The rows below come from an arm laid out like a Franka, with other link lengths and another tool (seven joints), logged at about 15 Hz.
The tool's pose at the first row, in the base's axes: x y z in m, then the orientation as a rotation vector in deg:
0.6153 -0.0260 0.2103 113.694 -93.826 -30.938
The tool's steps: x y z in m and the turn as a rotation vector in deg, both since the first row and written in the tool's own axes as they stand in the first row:
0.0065 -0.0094 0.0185 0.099 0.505 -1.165
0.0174 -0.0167 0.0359 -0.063 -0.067 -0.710
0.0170 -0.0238 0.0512 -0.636 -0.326 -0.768
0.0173 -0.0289 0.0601 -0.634 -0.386 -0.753
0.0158 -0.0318 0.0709 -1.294 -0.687 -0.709
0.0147 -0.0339 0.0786 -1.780 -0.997 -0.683
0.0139 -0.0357 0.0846 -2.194 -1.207 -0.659
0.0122 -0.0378 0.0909 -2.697 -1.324 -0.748
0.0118 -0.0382 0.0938 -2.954 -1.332 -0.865
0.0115 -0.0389 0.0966 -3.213 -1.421 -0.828
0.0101 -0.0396 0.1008 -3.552 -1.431 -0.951
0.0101 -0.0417 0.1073 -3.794 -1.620 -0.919
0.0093 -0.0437 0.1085 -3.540 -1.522 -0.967
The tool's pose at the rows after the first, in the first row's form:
0.6129 -0.0334 0.1900 114.812 -92.518 -30.756
0.6103 -0.0453 0.1719 114.303 -93.183 -31.319
0.6067 -0.0459 0.1555 113.952 -92.953 -32.029
0.6054 -0.0466 0.1453 113.942 -93.003 -32.087
0.6009 -0.0462 0.1350 113.434 -92.839 -32.863
0.5978 -0.0458 0.1276 113.067 -92.762 -33.530
0.5954 -0.0455 0.1217 112.750 -92.665 -34.038
0.5930 -0.0444 0.1154 112.467 -92.358 -34.549
0.5915 -0.0443 0.1129 112.385 -92.105 -34.780
0.5903 -0.0443 0.1102 112.164 -92.038 -35.042
0.5881 -0.0433 0.1064 112.028 -91.733 -35.333
0.5858 -0.0439 0.1000 111.825 -91.729 -35.691
0.5865 -0.0430 0.0978 112.053 -91.778 -35.428

